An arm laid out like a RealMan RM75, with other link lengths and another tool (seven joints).
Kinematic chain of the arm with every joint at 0, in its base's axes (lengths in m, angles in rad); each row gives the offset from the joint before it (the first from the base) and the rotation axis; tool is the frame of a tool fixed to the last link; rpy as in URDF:
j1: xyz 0 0 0.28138 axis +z
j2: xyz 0 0 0 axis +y
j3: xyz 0 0 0.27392 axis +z
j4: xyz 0 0 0 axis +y
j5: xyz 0 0 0.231 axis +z
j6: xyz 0 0 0 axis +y
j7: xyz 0 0 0.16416 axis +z
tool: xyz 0 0.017 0.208 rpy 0.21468 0 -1.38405
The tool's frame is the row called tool.
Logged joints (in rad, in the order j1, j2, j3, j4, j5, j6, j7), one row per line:
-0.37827, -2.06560, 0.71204, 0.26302, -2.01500, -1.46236, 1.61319
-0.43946, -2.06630, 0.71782, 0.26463, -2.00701, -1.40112, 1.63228
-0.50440, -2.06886, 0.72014, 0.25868, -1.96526, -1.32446, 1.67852
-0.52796, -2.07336, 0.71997, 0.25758, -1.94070, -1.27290, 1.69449
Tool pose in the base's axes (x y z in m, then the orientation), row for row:
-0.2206, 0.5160, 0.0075, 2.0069, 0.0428, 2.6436
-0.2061, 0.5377, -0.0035, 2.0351, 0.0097, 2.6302
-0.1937, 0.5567, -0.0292, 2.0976, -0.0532, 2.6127
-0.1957, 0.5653, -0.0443, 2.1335, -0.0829, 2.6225
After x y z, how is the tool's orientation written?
As angles about the fixed x, y, z axes (roll, pitch, yaw), in radians.
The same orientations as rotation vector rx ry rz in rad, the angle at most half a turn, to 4 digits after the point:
0.5649, 2.3559, 1.4833
0.6157, 2.3842, 1.4683
0.7041, 2.4508, 1.4333
0.7257, 2.5008, 1.4155

